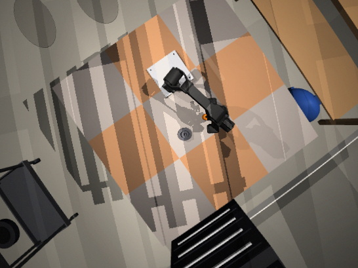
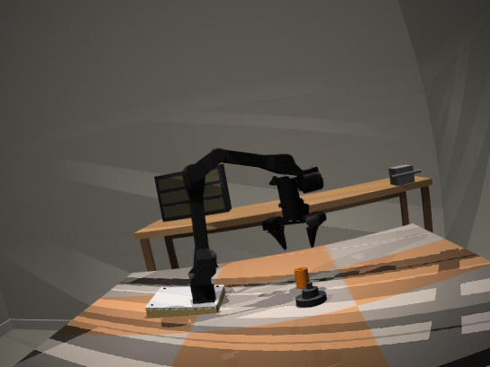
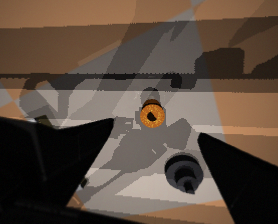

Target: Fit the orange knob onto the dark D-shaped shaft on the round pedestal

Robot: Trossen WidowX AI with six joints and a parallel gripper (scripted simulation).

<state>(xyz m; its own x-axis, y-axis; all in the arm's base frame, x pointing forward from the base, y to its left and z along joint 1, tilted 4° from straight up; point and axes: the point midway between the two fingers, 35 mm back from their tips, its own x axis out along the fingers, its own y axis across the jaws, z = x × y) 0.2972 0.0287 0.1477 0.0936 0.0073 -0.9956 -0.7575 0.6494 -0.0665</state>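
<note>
Right now the orange knob is 9 cm below my gripper tip. From my gripper tip the other things lie so: round dark pedestal (18 cm to the right, 9 cm below, 2 cm behind).
</note>
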